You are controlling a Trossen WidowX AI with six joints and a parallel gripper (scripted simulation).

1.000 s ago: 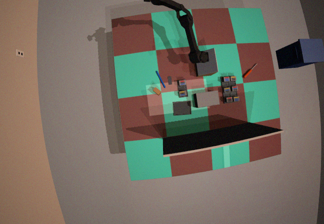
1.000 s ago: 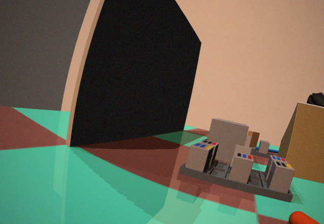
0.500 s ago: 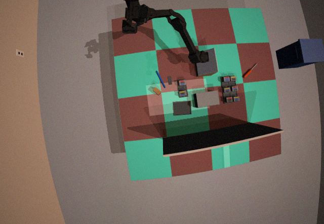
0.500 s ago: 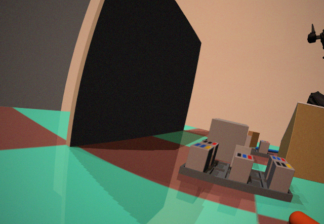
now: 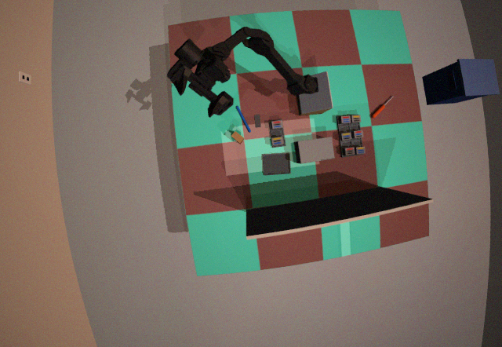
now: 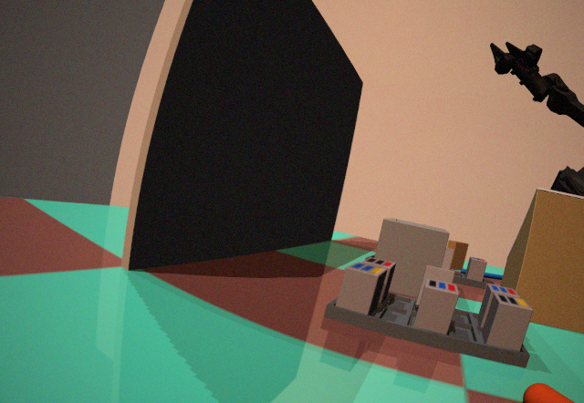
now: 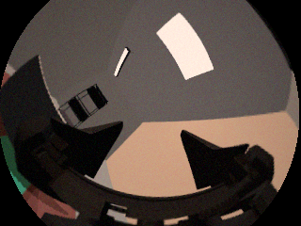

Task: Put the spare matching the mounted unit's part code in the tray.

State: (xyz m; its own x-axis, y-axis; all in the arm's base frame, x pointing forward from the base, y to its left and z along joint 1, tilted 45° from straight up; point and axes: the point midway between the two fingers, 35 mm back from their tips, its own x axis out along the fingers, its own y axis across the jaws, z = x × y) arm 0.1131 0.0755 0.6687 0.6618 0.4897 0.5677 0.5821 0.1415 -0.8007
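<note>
Right now my gripper tip is 66 cm to the right of the small tan spare, 63 cm above it and 6 cm short of it. From my gripper tip the other things lie so: grey tray: 67 cm below, 25 cm to the left, 18 cm ahead; then tall black panel: 45 cm below, 44 cm to the left, 37 cm ahead; then blue pen: 67 cm below, 11 cm to the left, 4 cm behind.
</note>
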